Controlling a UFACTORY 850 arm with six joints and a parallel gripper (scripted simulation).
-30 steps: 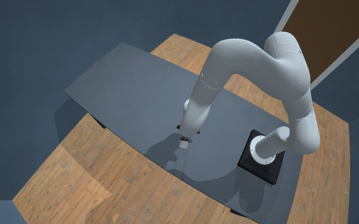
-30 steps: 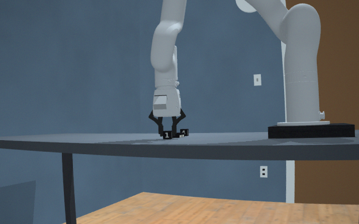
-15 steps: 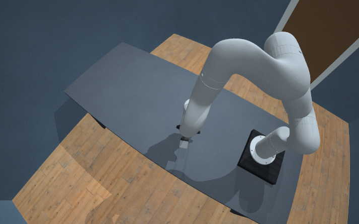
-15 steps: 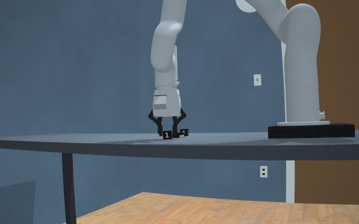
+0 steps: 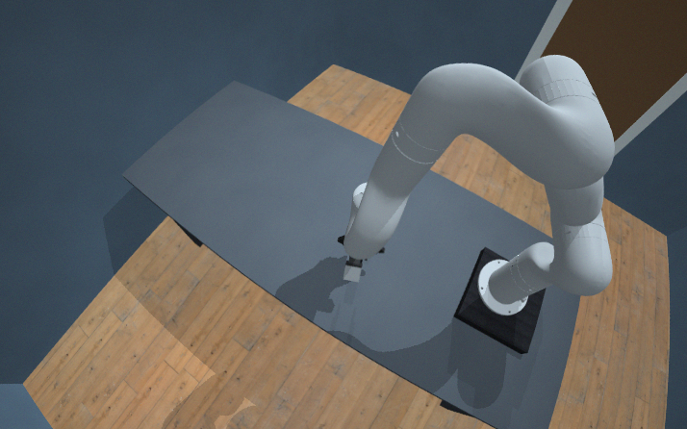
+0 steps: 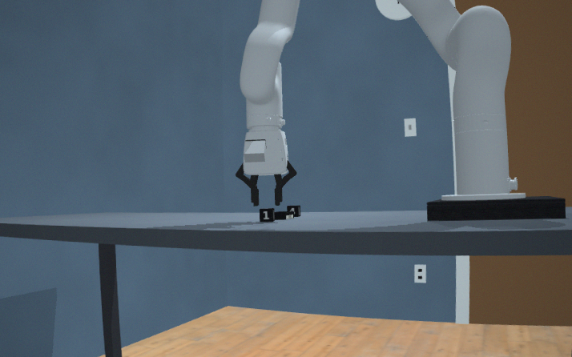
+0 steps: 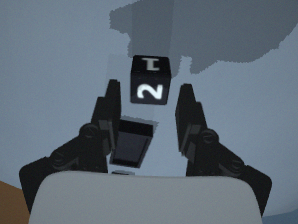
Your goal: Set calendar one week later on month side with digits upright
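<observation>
The calendar cube lies 4 cm below my hand. The rest, counted from my hand: black tray: 3 cm ahead, 10 cm to the right, 5 cm below.
</observation>
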